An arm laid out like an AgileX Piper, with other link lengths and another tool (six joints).
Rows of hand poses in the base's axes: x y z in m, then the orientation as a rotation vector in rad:
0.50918 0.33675 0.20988 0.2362 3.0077 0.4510
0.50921 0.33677 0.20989 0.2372 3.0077 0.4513
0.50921 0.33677 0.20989 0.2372 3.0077 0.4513
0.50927 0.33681 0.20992 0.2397 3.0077 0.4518
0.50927 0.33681 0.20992 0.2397 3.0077 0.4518
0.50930 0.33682 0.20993 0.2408 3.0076 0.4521
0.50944 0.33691 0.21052 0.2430 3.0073 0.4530
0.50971 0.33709 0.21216 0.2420 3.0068 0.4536
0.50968 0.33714 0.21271 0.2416 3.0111 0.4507
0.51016 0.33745 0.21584 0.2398 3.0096 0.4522
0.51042 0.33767 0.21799 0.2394 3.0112 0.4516
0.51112 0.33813 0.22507 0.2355 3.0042 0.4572
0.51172 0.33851 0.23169 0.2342 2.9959 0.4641
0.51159 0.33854 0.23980 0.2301 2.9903 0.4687
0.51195 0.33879 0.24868 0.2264 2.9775 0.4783
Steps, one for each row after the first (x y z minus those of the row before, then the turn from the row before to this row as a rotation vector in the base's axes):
0.00003 0.00002 0.00001 0.0002 0.0002 -0.0006
0.00000 0.00000 0.00000 0.0000 0.0000 0.0000
0.00006 0.00004 0.00003 0.0004 0.0005 -0.0016
0.00000 0.00000 0.00000 0.0000 0.0000 0.0000
0.00003 0.00001 0.00001 0.0002 0.0001 -0.0007
0.00014 0.00009 0.00059 0.0007 0.0002 -0.0014
0.00027 0.00018 0.00164 0.0004 -0.0006 0.0006
-0.00003 0.00005 0.00055 -0.0020 0.0039 0.0009
0.00048 0.00031 0.00313 0.0010 -0.0016 0.0009
0.00026 0.00022 0.00215 -0.0004 0.0014 0.0005
0.00070 0.00046 0.00708 0.0037 -0.0070 0.0014
0.00060 0.00038 0.00662 0.0047 -0.0076 -0.0004
-0.00013 0.00003 0.00811 0.0030 -0.0057 0.0018
0.00036 0.00025 0.00888 0.0066 -0.0121 0.0004

